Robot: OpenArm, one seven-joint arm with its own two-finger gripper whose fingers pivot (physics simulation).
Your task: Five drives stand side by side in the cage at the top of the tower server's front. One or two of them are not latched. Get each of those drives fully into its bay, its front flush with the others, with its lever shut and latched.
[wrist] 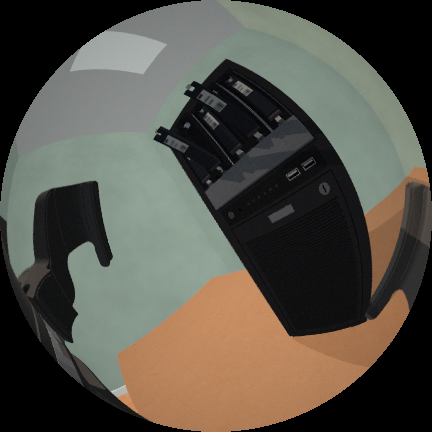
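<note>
The black tower server (300, 265) stands tilted in view, its drive cage in the upper middle. Counted from the upper right, the first drive (255, 97) and third drive (220, 130) lie in the cage with levers shut. The second drive's lever (212, 101) and fourth drive's lever (175, 143) swing out, their free ends past the cage's edge. The fifth drive (196, 163) is mostly hidden behind the fourth's lever. Whether the drive bodies are flush is hard to tell. My gripper (209, 245) is wide open and empty, its fingers at the left and right edges, apart from the drives.
The tower stands on an orange-brown table top (215, 345). Below the cage are a grey strip (260, 162), two USB ports, a round lock (324, 188) and a perforated front panel. Green walls and a grey surface with a bright patch (117, 51) lie behind.
</note>
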